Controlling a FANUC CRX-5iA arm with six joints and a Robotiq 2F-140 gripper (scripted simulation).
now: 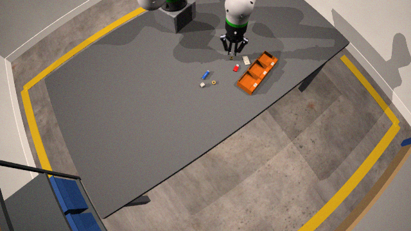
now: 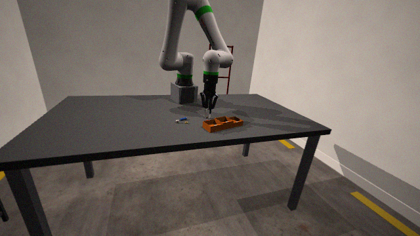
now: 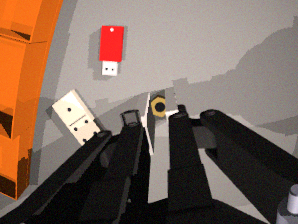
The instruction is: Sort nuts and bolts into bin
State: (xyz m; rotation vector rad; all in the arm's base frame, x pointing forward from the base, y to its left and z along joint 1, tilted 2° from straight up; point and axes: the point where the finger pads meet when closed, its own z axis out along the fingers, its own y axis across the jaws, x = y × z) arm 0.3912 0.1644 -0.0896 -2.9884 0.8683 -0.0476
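Right now my hand is 130 mm short of the orange three-compartment bin, 80 mm to the right of it and 10 mm above it. Round my hand: red usb stick (60 mm ahead, 30 mm below); blue cylinder (40 mm ahead, 160 mm to the right, 30 mm below); white domino (40 mm ahead, 60 mm to the left, 30 mm below).
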